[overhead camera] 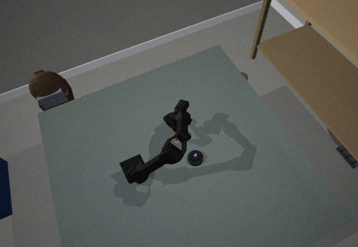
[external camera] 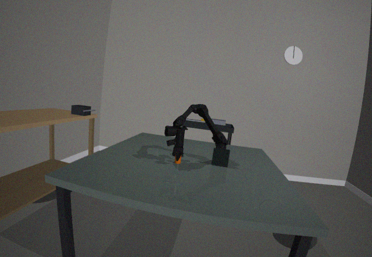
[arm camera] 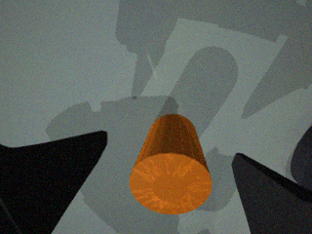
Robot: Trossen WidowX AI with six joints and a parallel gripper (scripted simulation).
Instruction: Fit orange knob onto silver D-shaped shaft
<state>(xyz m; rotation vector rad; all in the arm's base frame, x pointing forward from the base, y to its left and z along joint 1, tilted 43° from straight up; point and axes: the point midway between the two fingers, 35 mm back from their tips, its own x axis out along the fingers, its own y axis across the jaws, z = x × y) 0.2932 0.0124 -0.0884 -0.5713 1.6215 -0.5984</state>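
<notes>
Right now the orange knob is 20 mm above my gripper tip. The rest, counted from my gripper tip: dark round pedestal 170 mm to the right, 10 mm ahead.
</notes>
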